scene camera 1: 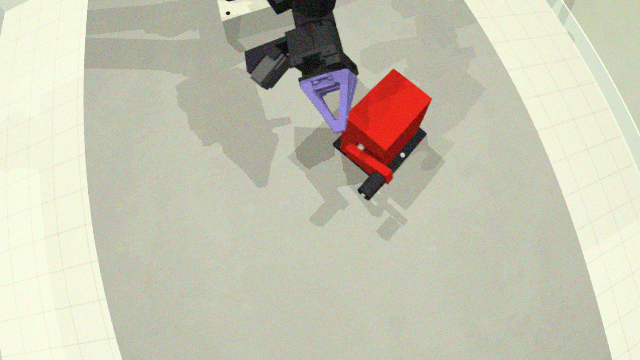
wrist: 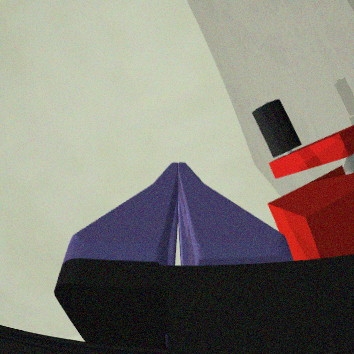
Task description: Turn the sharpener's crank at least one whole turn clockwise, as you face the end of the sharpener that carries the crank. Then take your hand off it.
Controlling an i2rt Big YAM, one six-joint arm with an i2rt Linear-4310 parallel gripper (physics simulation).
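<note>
The red sharpener stands on a black base right of the middle in the scene view. Its red crank arm is on the end facing the lower left and slants down to the right there. The black crank handle sticks out from the arm's far end. My gripper is shut and empty. In the scene view its purple tips are at the upper left of the sharpener's crank end, apart from the handle. Whether they touch the body cannot be told.
The black arm reaches in from the top, with a dark camera block at its left. A white plate shows at the top edge. The grey table top has pale tiled floor on both sides.
</note>
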